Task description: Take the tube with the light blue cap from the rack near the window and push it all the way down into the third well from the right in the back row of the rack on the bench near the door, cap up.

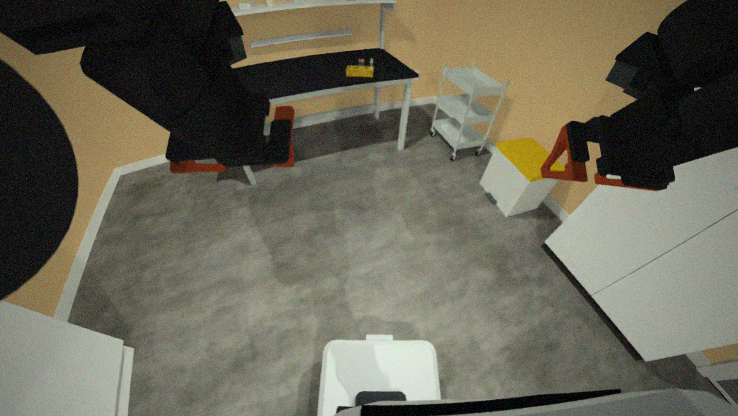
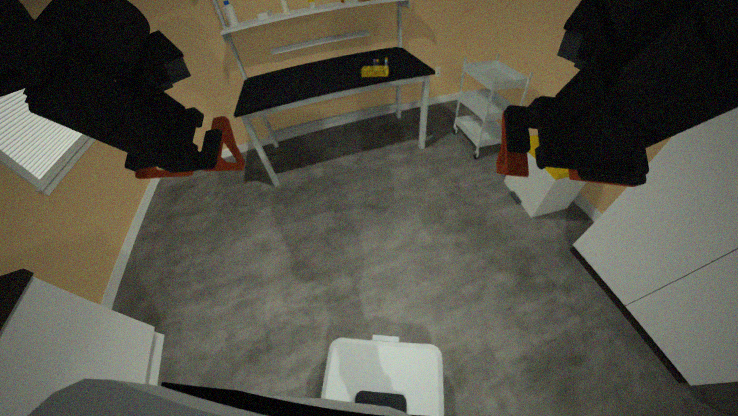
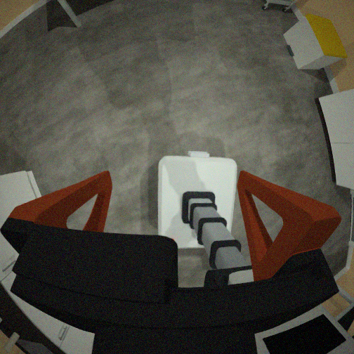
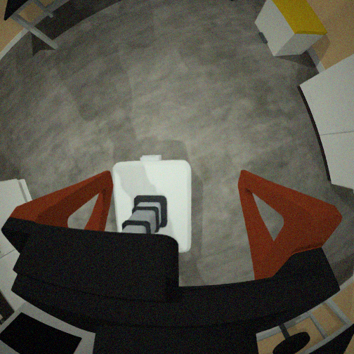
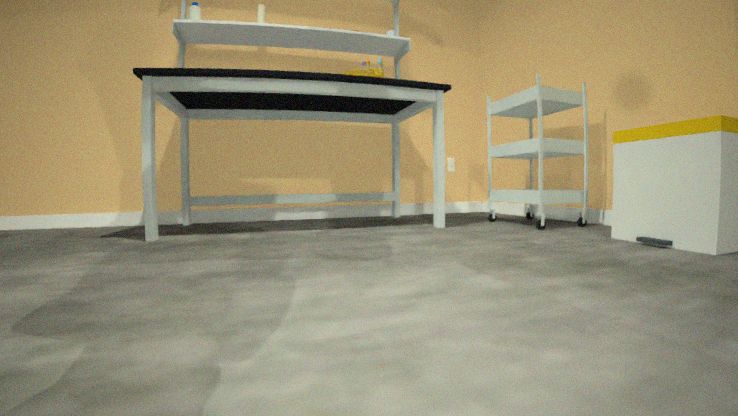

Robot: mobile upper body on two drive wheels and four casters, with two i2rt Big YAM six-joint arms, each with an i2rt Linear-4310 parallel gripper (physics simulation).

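Places are measured from the left arm's base along level axes (x left, y back, z up), in metres.
Pixels of known places: left gripper, fingertip midpoint: (image 1: 258, 164) (image 2: 216, 168); right gripper, fingertip midpoint: (image 1: 569, 176) (image 2: 534, 171).
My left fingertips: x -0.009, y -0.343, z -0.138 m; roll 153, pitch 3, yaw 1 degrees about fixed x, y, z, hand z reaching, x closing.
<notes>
For each thing: its middle in the pictures, then the offset to it from my left fingertips. "spot": a spot on its surface instead. Level surfaces: height alone.
- yellow rack, body centre: (image 5: 363, 77) (image 1: 359, 71) (image 2: 375, 71) dy -1.670, dx -0.067, dz -0.481 m
- tube with a light blue cap, body centre: (image 5: 379, 69) (image 2: 386, 67) (image 1: 371, 67) dy -1.654, dx -0.152, dz -0.446 m
- white cabinet, surface spot: (image 2: 671, 248) spot: dy -0.313, dx -1.554, dz -0.713 m
- shelf, its level: dz -0.072 m
A yellow rack (image 1: 359, 71) (image 2: 374, 71) (image 5: 361, 73) stands toward the right end of the black-topped bench (image 1: 310, 76) (image 2: 304, 80) (image 5: 248, 73), far ahead. A tube with a light blue cap (image 1: 371, 61) (image 2: 386, 62) (image 5: 379, 62) stands upright at its right end; purple and orange caps show to its left. Individual wells are too small to tell. The rack near the door does not show. My left gripper (image 1: 250, 164) (image 2: 204, 169) (image 3: 174, 177) and right gripper (image 1: 590, 179) (image 2: 548, 175) (image 4: 176, 173) are open and empty, high above the floor, far from the rack.
A wire-like white cart (image 5: 540, 129) stands right of the bench, then a white bin with a yellow lid (image 1: 524, 155) (image 5: 671, 129). A white cabinet (image 1: 646, 248) (image 2: 671, 248) is at the right. A window (image 2: 41, 139) is at the left. A shelf (image 5: 289, 36) hangs above the bench.
</notes>
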